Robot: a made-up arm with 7 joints. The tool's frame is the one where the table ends.
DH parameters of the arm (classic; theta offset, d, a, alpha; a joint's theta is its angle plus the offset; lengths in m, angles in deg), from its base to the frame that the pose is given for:
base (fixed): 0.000 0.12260 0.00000 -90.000
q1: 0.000 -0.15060 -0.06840 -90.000
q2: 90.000 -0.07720 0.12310 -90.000
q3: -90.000 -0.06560 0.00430 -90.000
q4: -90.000 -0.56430 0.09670 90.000
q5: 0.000 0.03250 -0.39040 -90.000
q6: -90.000 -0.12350 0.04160 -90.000
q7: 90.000 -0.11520 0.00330 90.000
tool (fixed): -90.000 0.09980 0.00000 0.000
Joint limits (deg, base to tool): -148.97..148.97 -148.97..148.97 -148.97..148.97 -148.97..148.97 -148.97..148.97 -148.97..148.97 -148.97..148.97
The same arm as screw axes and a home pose.
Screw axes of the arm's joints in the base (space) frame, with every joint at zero. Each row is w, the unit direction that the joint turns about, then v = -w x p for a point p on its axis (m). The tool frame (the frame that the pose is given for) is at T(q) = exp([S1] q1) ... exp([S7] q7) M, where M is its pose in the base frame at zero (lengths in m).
S1 = (0, 1, 0, -0.1226, 0, 0)
S2 = (0, 0, -1, 0.1506, -0.0684, 0)
S3 = (-1, 0, 0, 0, -0.1998, -0.2737)
S4 = (0, -1, 0, 0.1955, 0, 0.0028)
S5 = (0, 0, 1, 0.2906, 0.0995, 0)
S6 = (0, -1, 0, 0.228, 0, -0.2909)
S7 = (-1, 0, 0, 0, -0.2696, 0.4141)
M =
1 0 0 0.4061
0 1 0 0.4174
0 0 1 0.3694
0 0 0 1
Joint limits (deg, base to tool): -148.97..148.97 -148.97..148.97 -148.97..148.97 -148.97..148.97 -148.97..148.97 -148.97..148.97 -148.97..148.97

